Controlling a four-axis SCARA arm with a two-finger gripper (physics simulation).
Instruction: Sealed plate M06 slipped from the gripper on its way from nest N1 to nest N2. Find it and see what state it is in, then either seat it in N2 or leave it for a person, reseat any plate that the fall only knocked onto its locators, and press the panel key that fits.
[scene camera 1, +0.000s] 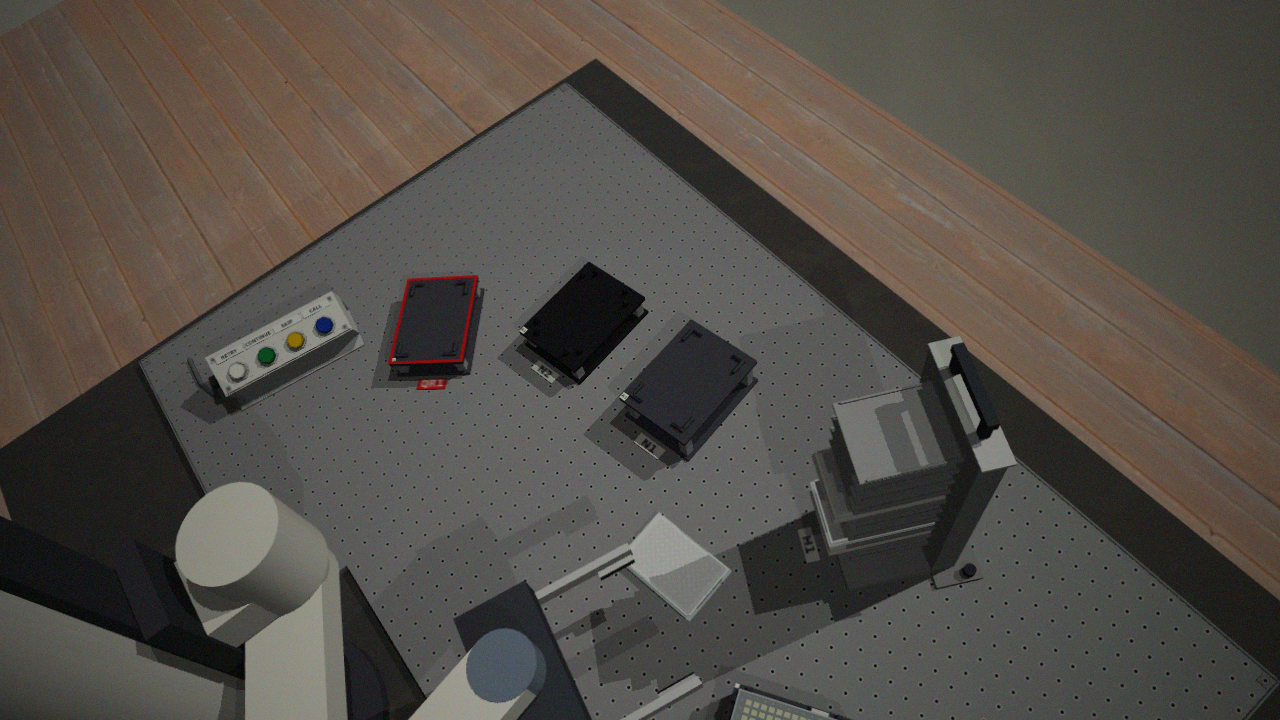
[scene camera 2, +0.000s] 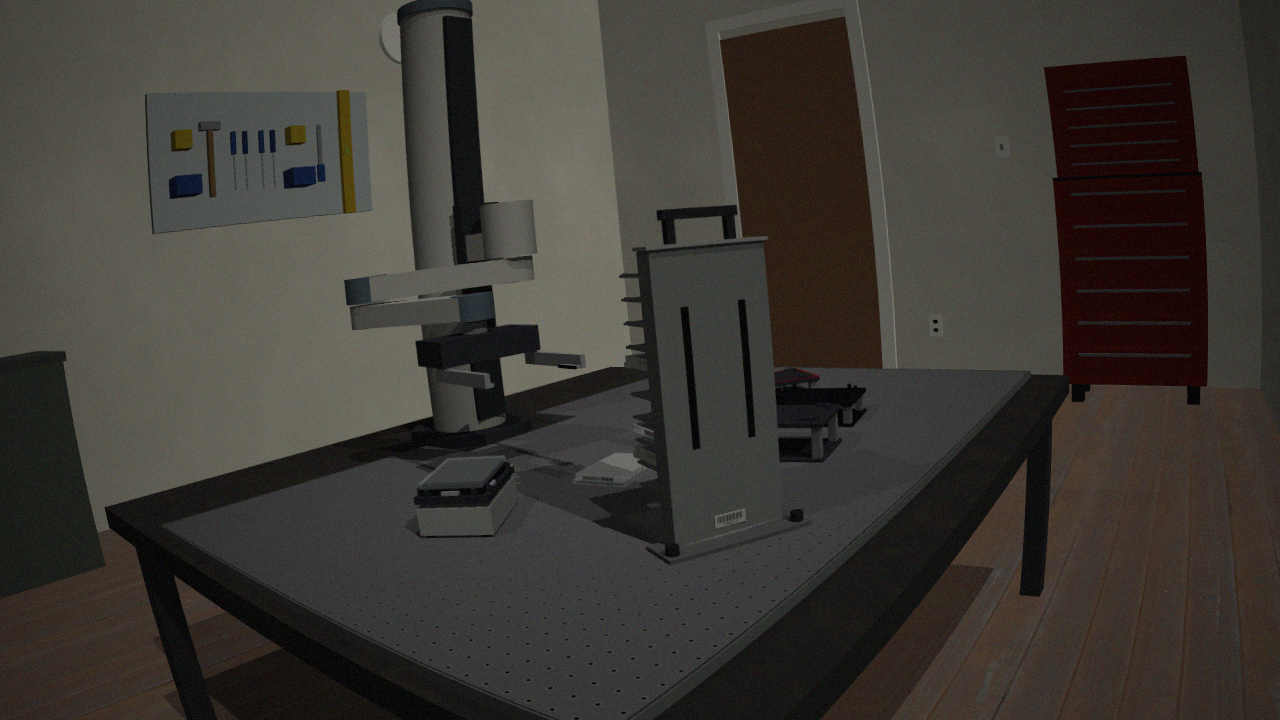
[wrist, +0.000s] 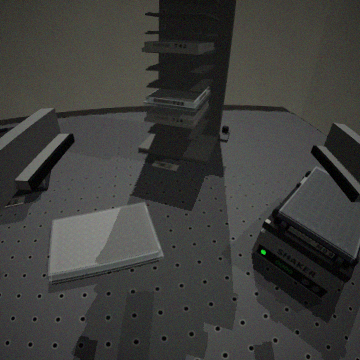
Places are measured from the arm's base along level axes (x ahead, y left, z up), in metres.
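Pixels of known places: gripper, fingertip midpoint: (scene camera 1: 664, 612) (scene camera 2: 536, 371) (wrist: 197, 125); arm's base at its link origin: (scene camera 2: 471, 433).
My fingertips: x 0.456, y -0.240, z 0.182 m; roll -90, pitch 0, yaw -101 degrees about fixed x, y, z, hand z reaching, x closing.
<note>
For each thing: its top centre in the pictures, then the offset to it from my fingertips.
- Nest N2 at its top centre: (scene camera 1: 580, 310) (scene camera 2: 815, 389) dy +0.472, dx +0.197, dz -0.116 m
- nest N1 at its top centre: (scene camera 1: 687, 376) (scene camera 2: 780, 409) dy +0.264, dx +0.240, dz -0.103 m
- key panel at its top centre: (scene camera 1: 271, 331) dy +0.764, dx -0.195, dz -0.085 m
- Red-rimmed nest QR1 at its top centre: (scene camera 1: 432, 316) (scene camera 2: 771, 374) dy +0.634, dx +0.018, dz -0.123 m
- lidded plate at its top centre: (wrist: 332, 201) (scene camera 2: 463, 469) dy -0.174, dx +0.017, dz -0.098 m
A pale, clear-lidded plate (scene camera 1: 677, 565) (scene camera 2: 613, 468) (wrist: 105, 242) lies flat on the perforated board between the arm and the hotel; no M06 label is readable on it. Its lid appears to be on; the seal cannot be judged. My gripper (scene camera 1: 664, 619) (scene camera 2: 537, 371) (wrist: 197, 125) is open and empty above the board, on the arm's side of the plate. Nest N2 (scene camera 1: 583, 320) and nest N1 (scene camera 1: 689, 386) hold no plate. The key panel (scene camera 1: 281, 344) has white RETRY, green CONTINUE, yellow SKIP and blue CALL keys.
Red-rimmed nest QR1 (scene camera 1: 435, 320) stands between the panel and N2. The tall hotel H1 (scene camera 2: 716, 385) (wrist: 225, 50) holds several plates on shelves. The shaker (scene camera 2: 465, 519) (wrist: 300, 272) carries a lidded plate (wrist: 325, 212), which looks tilted in the wrist view.
</note>
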